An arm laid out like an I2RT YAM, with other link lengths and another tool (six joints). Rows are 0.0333 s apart.
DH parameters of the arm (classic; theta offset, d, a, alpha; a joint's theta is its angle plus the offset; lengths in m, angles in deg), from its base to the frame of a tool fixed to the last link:
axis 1: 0 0.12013 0.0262 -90
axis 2: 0 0 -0.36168 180
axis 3: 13.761 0 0.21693 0
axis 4: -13.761 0.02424 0.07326 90
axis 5: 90 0.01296 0 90
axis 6: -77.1 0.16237 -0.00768 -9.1
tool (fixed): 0 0.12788 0 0
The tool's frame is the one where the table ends.
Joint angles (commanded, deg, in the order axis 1, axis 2, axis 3, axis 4, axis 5, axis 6), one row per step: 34.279, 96.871, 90.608, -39.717, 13.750, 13.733; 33.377, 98.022, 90.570, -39.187, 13.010, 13.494; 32.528, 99.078, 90.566, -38.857, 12.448, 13.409; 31.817, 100.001, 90.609, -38.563, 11.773, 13.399; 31.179, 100.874, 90.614, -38.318, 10.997, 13.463; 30.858, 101.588, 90.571, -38.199, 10.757, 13.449; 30.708, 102.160, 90.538, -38.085, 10.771, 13.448; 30.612, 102.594, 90.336, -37.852, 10.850, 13.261; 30.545, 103.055, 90.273, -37.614, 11.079, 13.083; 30.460, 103.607, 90.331, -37.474, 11.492, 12.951; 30.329, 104.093, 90.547, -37.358, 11.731, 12.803; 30.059, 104.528, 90.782, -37.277, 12.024, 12.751; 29.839, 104.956, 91.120, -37.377, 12.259, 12.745; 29.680, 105.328, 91.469, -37.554, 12.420, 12.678; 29.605, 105.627, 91.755, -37.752, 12.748, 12.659
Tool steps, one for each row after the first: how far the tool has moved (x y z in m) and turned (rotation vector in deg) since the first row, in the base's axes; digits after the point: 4 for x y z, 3 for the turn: 0.0056, -0.0017, -0.0087, -0.087, 0.802, -0.223; 0.0103, -0.0045, -0.0170, -0.195, 1.623, -0.628; 0.0142, -0.0058, -0.0241, -0.092, 2.384, -0.874; 0.0170, -0.0064, -0.0315, 0.115, 3.231, -1.038; 0.0189, -0.0073, -0.0378, -0.069, 3.866, -1.196; 0.0204, -0.0081, -0.0426, -0.329, 4.280, -1.363; 0.0215, -0.0090, -0.0469, -0.709, 4.561, -1.383; 0.0234, -0.0099, -0.0503, -1.118, 4.686, -1.477; 0.0259, -0.0118, -0.0538, -1.647, 4.805, -1.745; 0.0287, -0.0129, -0.0558, -1.972, 4.821, -1.928; 0.0318, -0.0157, -0.0574, -2.244, 4.805, -2.356; 0.0343, -0.0179, -0.0588, -2.487, 4.879, -2.728; 0.0362, -0.0195, -0.0600, -2.732, 4.981, -2.945; 0.0376, -0.0213, -0.0609, -3.061, 5.033, -3.223
